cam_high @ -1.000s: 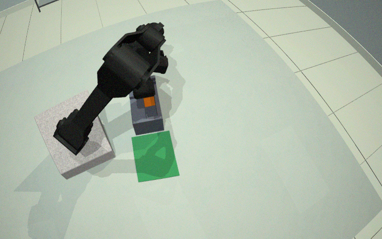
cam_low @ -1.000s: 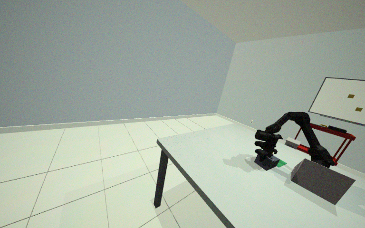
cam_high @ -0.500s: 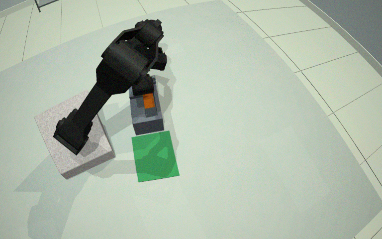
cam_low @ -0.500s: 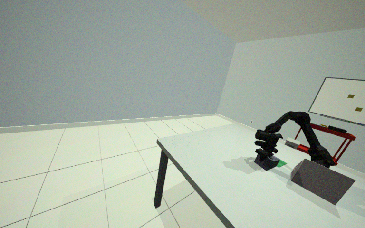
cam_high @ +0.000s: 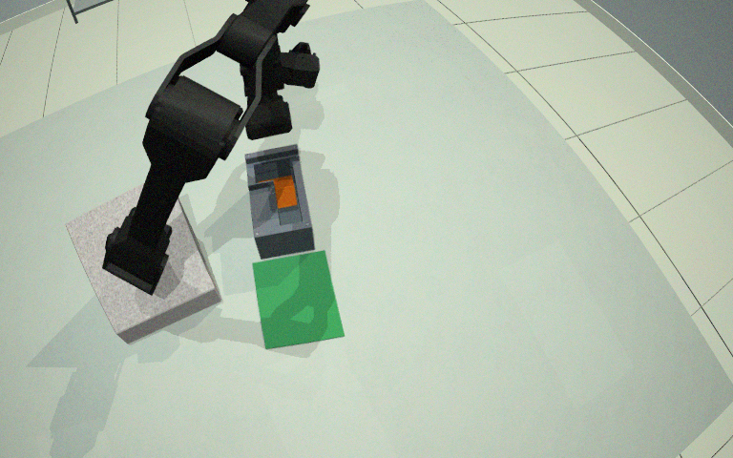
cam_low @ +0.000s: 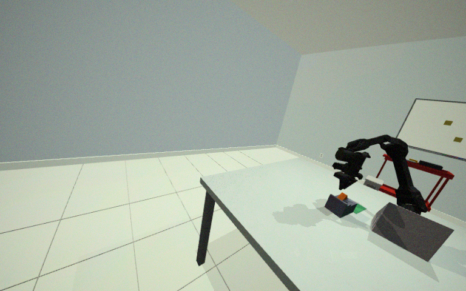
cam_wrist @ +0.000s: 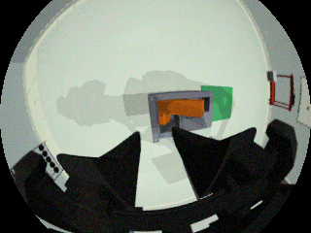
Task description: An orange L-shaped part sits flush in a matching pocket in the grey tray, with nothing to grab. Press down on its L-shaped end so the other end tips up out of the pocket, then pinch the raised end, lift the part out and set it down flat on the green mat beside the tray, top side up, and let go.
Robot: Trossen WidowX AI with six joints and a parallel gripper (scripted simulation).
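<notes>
My gripper tip is 20 mm past the orange L-shaped part, 40 mm to the left of it and 110 mm above it.
</notes>
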